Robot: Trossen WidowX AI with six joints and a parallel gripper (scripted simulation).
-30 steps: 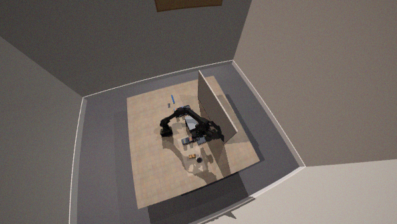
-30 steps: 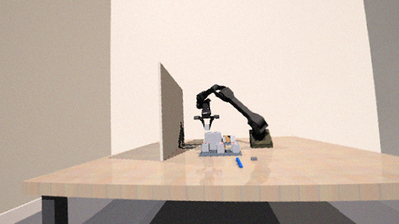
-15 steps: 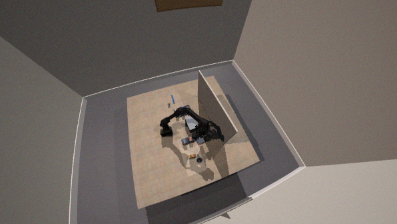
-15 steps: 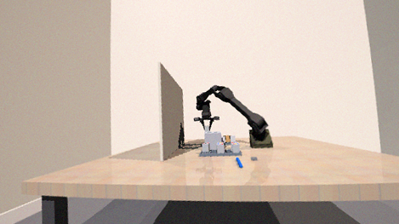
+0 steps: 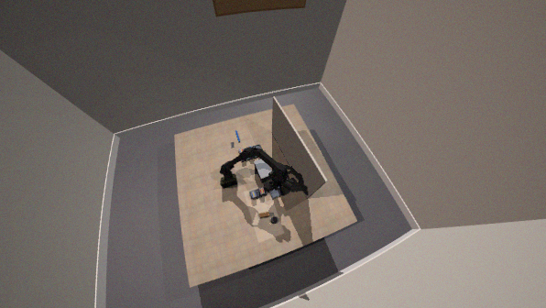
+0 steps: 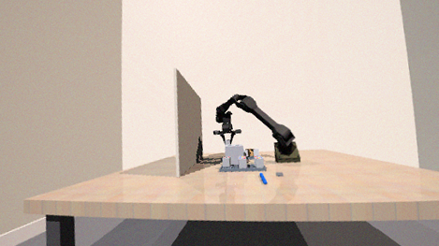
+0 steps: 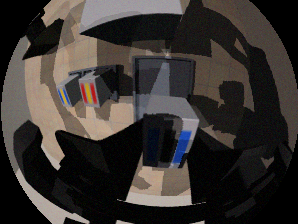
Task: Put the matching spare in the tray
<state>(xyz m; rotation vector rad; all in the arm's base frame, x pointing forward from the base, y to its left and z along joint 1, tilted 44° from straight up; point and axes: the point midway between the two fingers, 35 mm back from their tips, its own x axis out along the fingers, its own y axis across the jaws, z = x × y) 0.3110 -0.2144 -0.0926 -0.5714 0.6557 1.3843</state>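
Now: the dark tray 90 mm below my gripper tip, 10 mm to the left of it and 10 mm behind it. The rest, counted from my gripper tip: holder 150 mm behind, 80 mm below, 30 mm to the left; then tall upright board 200 mm ahead, 180 mm to the left, 130 mm above; then grey mounted unit 190 mm to the left, 40 mm below, 30 mm behind.
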